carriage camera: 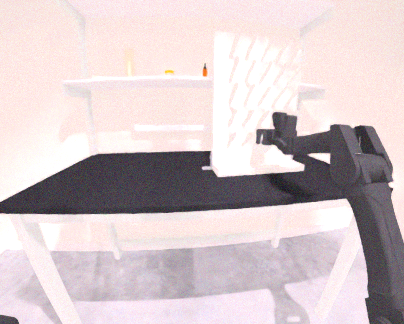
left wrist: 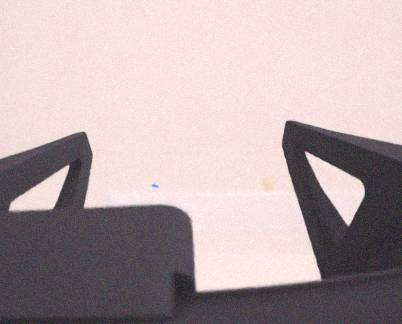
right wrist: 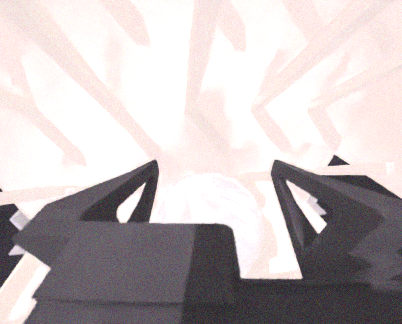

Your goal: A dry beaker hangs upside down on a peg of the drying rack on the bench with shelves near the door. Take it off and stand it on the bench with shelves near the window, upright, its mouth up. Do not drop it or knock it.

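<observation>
The white drying rack stands upright on the right part of the black-topped bench. In the right wrist view a pale, clear rounded glass thing, seemingly the beaker, shows low between the finger sides, beyond the gripper body; its lower part is hidden and its outline is washed out. The beaker cannot be made out in the carriage view. My right gripper is open in front of the rack's lower half, with nothing gripped. My left gripper is open and empty, facing a pale wall.
A white shelf above the bench carries a tall yellowish cylinder, a low yellow item and an orange bottle. The left wrist view shows a small blue thing and a tan thing at a pale ledge.
</observation>
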